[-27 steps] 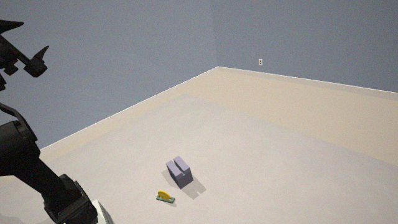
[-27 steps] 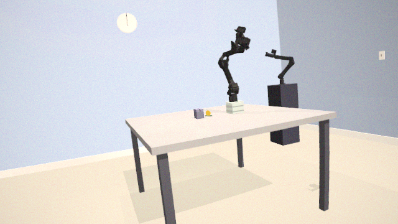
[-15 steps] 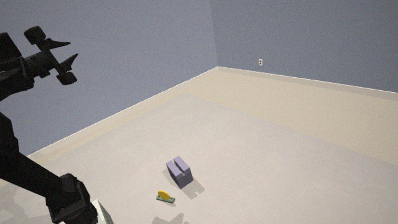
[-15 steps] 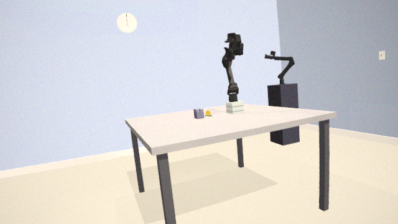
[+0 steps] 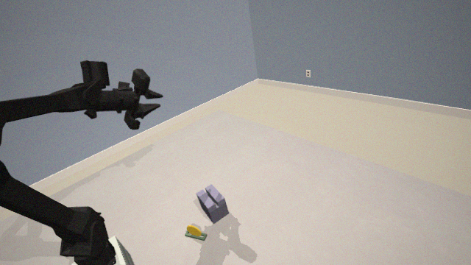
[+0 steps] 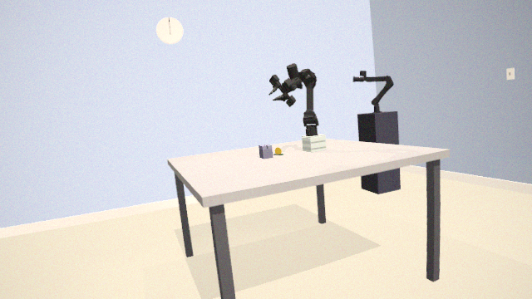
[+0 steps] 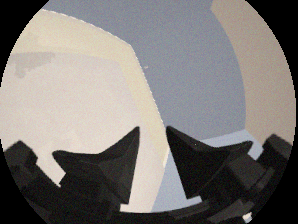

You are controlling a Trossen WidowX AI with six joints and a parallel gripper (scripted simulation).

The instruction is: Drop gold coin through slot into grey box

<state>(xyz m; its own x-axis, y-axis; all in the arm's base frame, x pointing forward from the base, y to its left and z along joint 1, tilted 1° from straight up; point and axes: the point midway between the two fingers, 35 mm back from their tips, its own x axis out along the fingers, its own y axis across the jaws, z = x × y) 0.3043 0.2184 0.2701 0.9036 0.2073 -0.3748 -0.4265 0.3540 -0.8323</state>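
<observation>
My gripper tip is now 11 cm past the gold coin, 26 cm to the left of it and 32 cm above it.
</observation>
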